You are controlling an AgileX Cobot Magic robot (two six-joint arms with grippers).
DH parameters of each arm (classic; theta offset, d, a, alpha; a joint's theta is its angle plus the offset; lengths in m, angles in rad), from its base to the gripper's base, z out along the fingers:
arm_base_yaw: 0 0.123 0 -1.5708
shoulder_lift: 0.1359 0 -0.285 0
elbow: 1.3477 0 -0.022 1.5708
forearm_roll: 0 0.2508 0 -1.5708
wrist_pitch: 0 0 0.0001 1.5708
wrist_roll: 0 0.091 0 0
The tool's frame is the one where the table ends.
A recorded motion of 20 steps. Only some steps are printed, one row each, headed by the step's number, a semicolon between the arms.
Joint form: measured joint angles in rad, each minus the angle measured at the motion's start. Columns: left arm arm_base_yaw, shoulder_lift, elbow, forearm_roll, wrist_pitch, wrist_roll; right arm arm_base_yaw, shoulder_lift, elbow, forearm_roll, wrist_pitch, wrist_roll.
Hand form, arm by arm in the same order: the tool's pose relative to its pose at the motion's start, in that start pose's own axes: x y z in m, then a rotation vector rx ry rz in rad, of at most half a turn. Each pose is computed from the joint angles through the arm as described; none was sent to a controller.
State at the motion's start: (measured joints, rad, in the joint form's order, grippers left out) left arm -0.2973 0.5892 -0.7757 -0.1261 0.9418 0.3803; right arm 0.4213 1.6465 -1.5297 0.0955 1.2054 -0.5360
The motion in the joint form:
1: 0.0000 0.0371 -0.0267 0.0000 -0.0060 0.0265; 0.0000 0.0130 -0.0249 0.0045 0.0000 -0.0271
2: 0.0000 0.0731 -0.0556 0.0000 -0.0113 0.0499; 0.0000 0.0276 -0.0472 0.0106 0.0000 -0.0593
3: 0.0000 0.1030 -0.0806 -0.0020 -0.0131 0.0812; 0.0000 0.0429 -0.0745 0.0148 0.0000 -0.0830
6: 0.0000 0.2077 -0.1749 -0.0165 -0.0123 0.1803; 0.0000 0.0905 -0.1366 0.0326 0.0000 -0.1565
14: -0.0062 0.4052 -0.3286 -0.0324 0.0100 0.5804; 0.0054 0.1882 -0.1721 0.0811 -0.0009 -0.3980
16: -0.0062 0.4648 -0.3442 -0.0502 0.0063 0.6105; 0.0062 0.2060 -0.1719 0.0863 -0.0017 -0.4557
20: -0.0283 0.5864 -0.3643 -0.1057 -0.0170 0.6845; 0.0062 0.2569 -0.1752 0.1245 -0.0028 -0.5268
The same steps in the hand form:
1: -0.0083 0.0030 0.0031 0.0009 0.0043 0.0254; -0.0047 -0.0020 -0.0009 0.0022 -0.0125 -0.0266
2: -0.0168 0.0060 0.0057 0.0012 0.0061 0.0481; -0.0090 -0.0039 -0.0006 0.0015 -0.0221 -0.0574
3: -0.0239 0.0084 0.0080 0.0037 0.0084 0.0777; -0.0140 -0.0062 -0.0011 0.0046 -0.0345 -0.0807
6: -0.0495 0.0162 0.0166 0.0187 0.0132 0.1670; -0.0263 -0.0116 0.0031 0.0000 -0.0561 -0.1496
14: -0.0879 0.0288 0.0454 0.0741 0.0533 0.5563; -0.0384 -0.0145 0.0358 -0.0679 -0.0399 -0.3718
16: -0.0924 0.0306 0.0619 0.1083 0.0770 0.5696; -0.0391 -0.0148 0.0434 -0.0818 -0.0323 -0.4259
20: -0.0992 0.0271 0.0990 0.2005 0.1029 0.6067; -0.0419 -0.0148 0.0644 -0.1369 -0.0265 -0.4752

